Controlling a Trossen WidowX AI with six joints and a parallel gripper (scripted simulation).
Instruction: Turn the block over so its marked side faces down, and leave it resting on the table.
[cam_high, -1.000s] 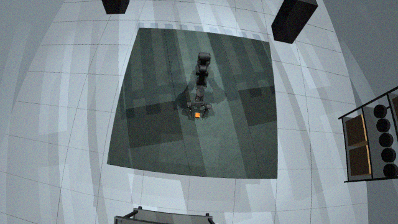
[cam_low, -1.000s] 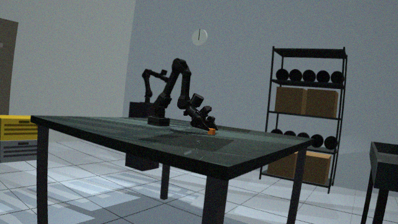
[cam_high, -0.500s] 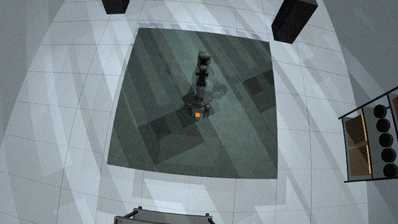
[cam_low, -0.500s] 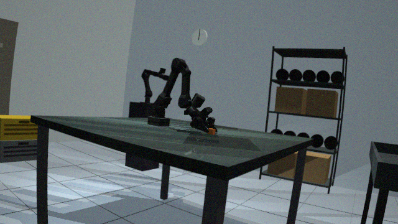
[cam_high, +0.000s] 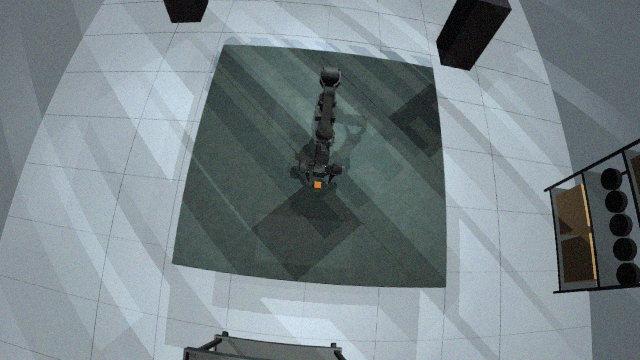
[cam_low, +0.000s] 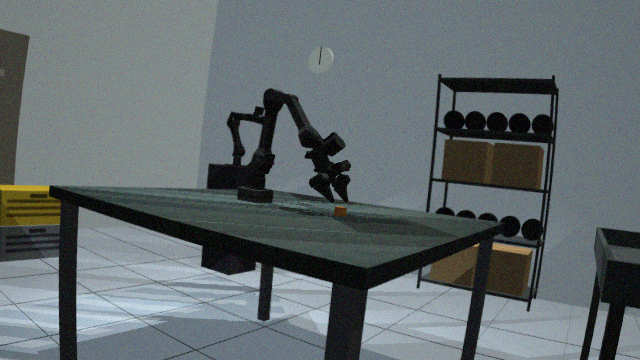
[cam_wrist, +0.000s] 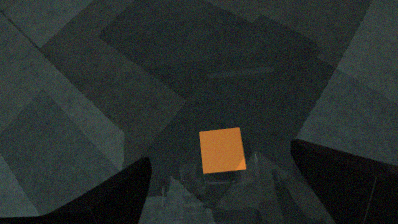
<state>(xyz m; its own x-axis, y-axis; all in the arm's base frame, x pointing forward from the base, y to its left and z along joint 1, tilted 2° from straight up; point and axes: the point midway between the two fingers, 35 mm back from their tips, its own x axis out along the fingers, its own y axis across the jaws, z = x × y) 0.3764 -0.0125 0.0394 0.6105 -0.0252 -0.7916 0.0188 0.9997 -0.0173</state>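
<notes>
My gripper tip is 3 cm above the block.
</notes>
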